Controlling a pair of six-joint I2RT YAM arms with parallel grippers.
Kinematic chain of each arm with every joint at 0, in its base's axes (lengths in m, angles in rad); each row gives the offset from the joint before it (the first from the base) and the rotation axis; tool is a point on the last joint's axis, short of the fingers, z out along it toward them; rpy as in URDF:
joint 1: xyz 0 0 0.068 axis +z
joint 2: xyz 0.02 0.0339 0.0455 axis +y
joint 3: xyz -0.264 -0.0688 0 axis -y
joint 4: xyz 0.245 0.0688 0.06 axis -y
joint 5: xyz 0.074 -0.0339 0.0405 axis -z
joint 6: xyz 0.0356 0 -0.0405 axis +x
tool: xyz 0 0 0 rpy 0 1.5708 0
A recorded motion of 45 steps. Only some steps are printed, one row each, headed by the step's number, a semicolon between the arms.
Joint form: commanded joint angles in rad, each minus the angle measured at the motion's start. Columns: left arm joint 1, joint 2, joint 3, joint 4, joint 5, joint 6; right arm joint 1, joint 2, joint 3, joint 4, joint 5, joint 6.
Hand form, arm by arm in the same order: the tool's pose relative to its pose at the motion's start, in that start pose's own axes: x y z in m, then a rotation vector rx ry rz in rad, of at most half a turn. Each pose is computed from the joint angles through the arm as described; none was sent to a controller.
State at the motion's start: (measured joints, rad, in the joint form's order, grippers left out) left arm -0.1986 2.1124 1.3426 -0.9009 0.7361 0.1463; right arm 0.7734 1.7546 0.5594 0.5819 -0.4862 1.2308
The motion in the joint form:
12: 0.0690 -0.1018 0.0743 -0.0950 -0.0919 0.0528; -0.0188 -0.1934 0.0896 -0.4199 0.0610 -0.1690
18: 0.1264 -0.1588 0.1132 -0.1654 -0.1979 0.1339; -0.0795 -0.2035 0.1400 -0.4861 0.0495 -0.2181
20: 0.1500 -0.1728 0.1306 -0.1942 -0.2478 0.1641; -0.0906 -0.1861 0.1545 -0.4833 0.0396 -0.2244
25: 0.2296 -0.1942 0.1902 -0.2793 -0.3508 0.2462; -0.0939 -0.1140 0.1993 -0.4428 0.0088 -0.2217
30: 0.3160 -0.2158 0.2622 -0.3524 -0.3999 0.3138; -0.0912 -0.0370 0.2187 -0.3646 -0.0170 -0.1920
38: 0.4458 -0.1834 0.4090 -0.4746 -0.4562 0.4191; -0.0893 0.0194 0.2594 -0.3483 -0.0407 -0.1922
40: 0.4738 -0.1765 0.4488 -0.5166 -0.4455 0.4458; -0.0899 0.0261 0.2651 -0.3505 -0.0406 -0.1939
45: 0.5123 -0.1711 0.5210 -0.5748 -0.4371 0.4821; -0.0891 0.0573 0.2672 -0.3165 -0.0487 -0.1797
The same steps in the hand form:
12: -0.0009 -0.0132 -0.0560 -0.1047 -0.0898 0.0512; -0.0030 0.0305 -0.0298 0.1384 -0.0203 -0.0978
18: 0.0068 -0.0144 -0.0914 -0.2214 -0.1168 0.0949; -0.0214 0.0379 -0.0399 0.1430 -0.0543 -0.1091
20: 0.0101 -0.0128 -0.1040 -0.2739 -0.1169 0.1027; -0.0264 0.0381 -0.0384 0.1394 -0.0543 -0.1086
25: 0.0202 -0.0042 -0.1396 -0.3821 -0.1140 0.1036; -0.0361 0.0400 -0.0254 0.1143 -0.0357 -0.1092
30: 0.0322 0.0015 -0.1784 -0.4468 -0.1429 0.0987; -0.0423 0.0352 -0.0102 0.0856 -0.0204 -0.0905
38: 0.0478 0.0192 -0.2290 -0.5121 -0.1500 0.0734; -0.0485 0.0357 0.0012 0.0739 0.0019 -0.0913
40: 0.0528 0.0202 -0.2404 -0.5027 -0.1551 0.0727; -0.0495 0.0354 0.0024 0.0764 0.0026 -0.0910
45: 0.0603 0.0178 -0.2603 -0.5069 -0.1748 0.0794; -0.0510 0.0310 0.0084 0.0689 0.0080 -0.0795

